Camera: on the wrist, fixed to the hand. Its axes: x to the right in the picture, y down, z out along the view.
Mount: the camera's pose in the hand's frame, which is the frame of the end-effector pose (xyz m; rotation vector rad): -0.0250 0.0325 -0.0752 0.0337 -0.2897 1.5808
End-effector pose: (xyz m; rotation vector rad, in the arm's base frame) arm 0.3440 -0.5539 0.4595 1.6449 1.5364 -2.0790
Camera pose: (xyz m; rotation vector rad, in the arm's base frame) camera 0.4255 -0.5279 0.4638 1.5053 -0.1114 -1.2243
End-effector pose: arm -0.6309 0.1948 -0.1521 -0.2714 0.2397 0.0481
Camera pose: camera -0.6749 0.2053 -0.2248 0.0194 0.1144 1.6336
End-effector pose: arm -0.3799 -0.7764 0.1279 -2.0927 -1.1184 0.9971
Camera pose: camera -0.3137 -0.8235 0.1549 2.3041 -0.6825 -1.6563
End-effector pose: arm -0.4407 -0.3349 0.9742 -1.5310 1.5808 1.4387
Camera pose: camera -0.4421 -0.3993 1.0306 -0.2736 -2.2788 -1.7909
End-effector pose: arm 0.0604 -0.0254 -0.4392 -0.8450 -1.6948 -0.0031
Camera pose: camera 0.1427 -0.0465 -0.4503 -1.9918 -0.8513 1.2385
